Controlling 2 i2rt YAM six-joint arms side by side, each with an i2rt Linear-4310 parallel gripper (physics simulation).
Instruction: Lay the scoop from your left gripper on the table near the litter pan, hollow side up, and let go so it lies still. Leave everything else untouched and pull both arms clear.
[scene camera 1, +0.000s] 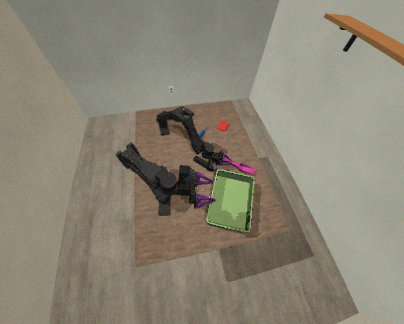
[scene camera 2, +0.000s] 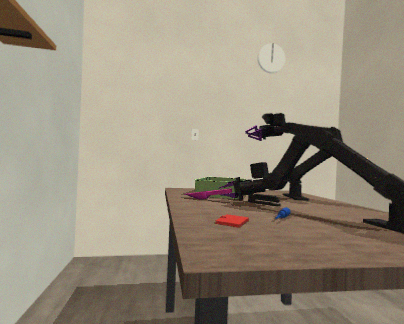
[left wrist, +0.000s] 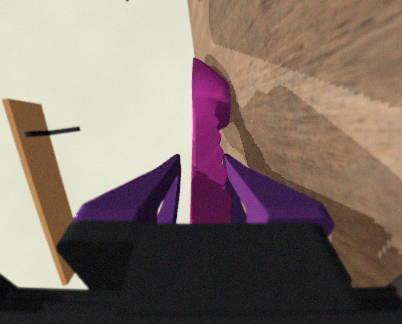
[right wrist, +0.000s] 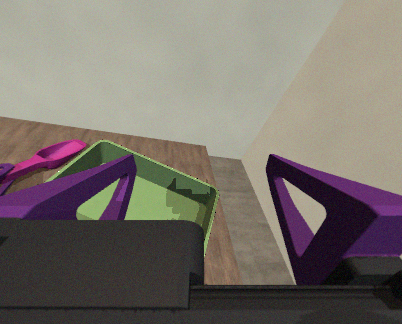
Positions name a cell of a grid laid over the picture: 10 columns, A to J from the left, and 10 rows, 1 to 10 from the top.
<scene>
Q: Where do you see my left gripper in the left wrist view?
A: F5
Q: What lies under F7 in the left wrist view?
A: A pink scoop.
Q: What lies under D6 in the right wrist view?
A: A green litter pan.
</scene>
